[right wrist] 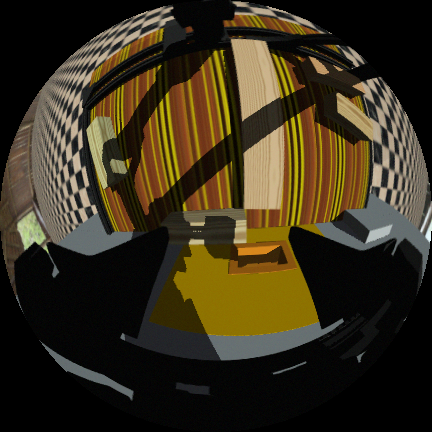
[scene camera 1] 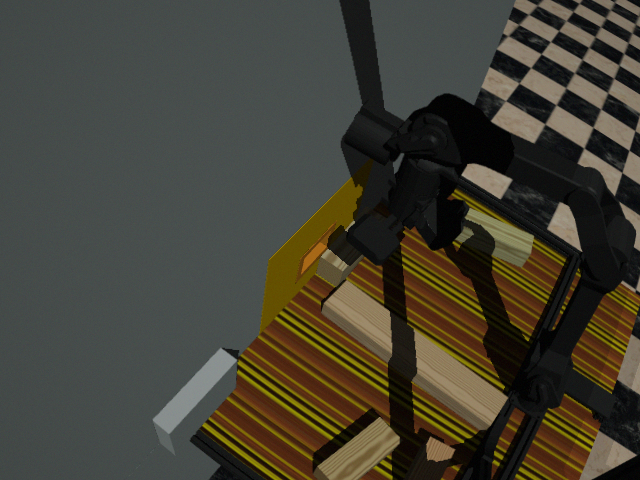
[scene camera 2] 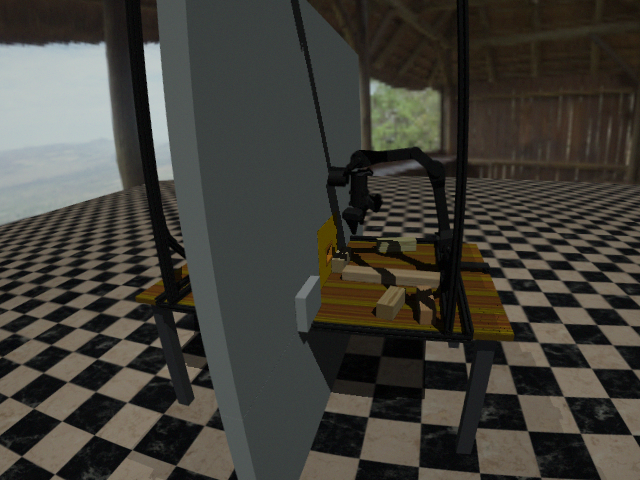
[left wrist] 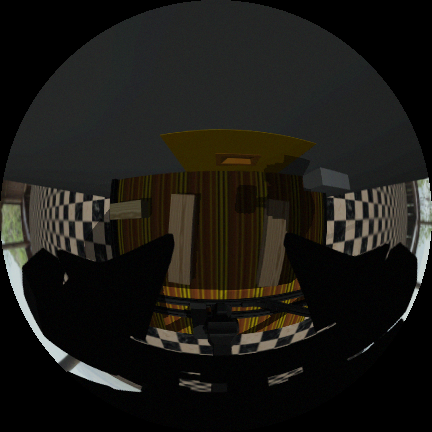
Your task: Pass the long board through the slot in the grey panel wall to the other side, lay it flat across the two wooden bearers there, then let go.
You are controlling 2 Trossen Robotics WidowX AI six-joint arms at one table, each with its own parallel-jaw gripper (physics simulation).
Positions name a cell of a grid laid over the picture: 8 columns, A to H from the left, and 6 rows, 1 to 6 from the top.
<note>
My left gripper (left wrist: E4) is open and holds nothing. My right gripper (scene camera 1: E3) is open, holding nothing. Further things: a slot (scene camera 1: E4) and a grey block (scene camera 1: C6).
My right gripper shows as well in the right wrist view (right wrist: E4) and in scene camera 2 (scene camera 2: E3). The slot shows as well in the right wrist view (right wrist: E4). The grey block is seen too in the right wrist view (right wrist: G4), in scene camera 2 (scene camera 2: D4) and in the left wrist view (left wrist: F3).
</note>
